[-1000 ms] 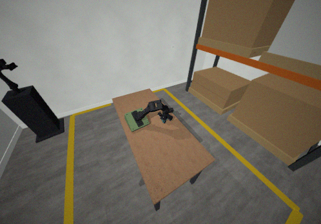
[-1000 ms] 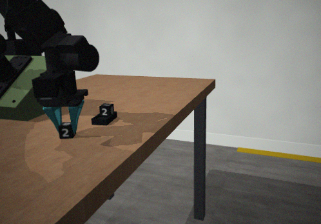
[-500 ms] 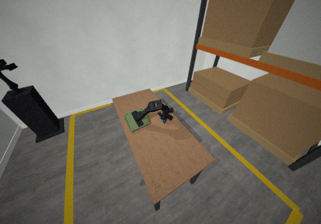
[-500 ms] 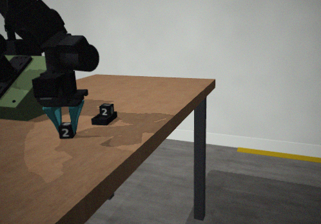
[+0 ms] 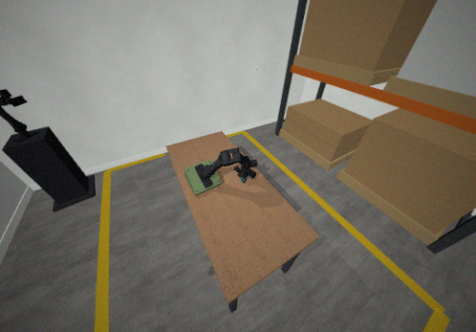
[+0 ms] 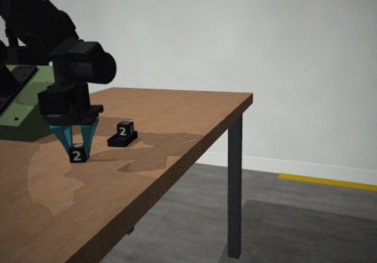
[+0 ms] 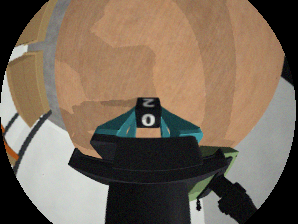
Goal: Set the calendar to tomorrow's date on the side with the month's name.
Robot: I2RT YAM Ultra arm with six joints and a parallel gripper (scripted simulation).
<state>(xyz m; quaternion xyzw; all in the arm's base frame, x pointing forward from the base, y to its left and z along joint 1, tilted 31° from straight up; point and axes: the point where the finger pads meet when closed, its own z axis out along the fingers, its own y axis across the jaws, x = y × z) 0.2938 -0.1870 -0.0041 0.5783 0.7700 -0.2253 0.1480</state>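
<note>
My hand is 130 mm to the right of the black tray, 30 mm short of it and 10 mm above it. The rest, counted from my hand: black cube right at my hand.
</note>
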